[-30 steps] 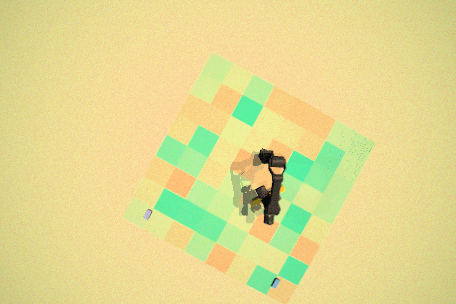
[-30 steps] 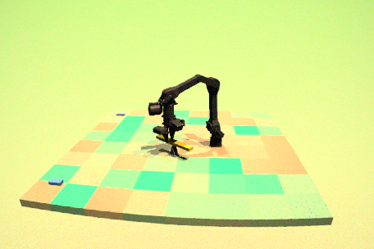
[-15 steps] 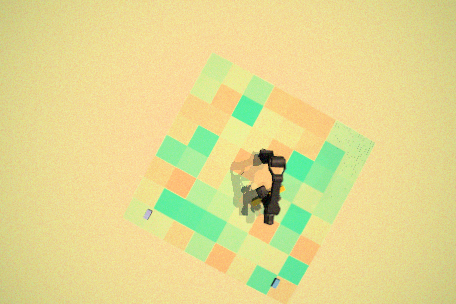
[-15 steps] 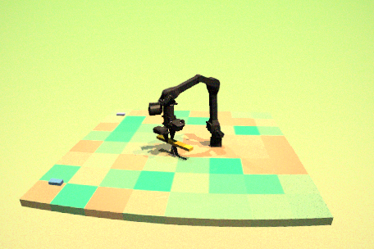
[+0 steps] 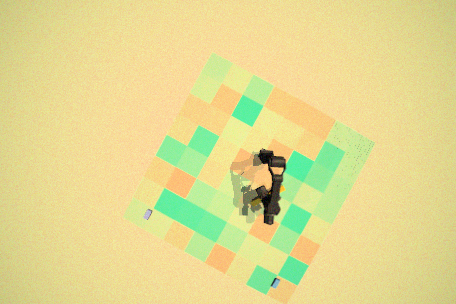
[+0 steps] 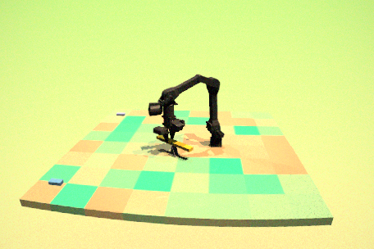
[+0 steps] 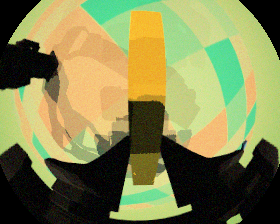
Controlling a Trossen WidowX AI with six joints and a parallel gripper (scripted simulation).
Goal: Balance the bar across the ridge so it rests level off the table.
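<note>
Right now the yellow bar is 2 cm to the left of my gripper tip and 2 cm behind it.
</note>
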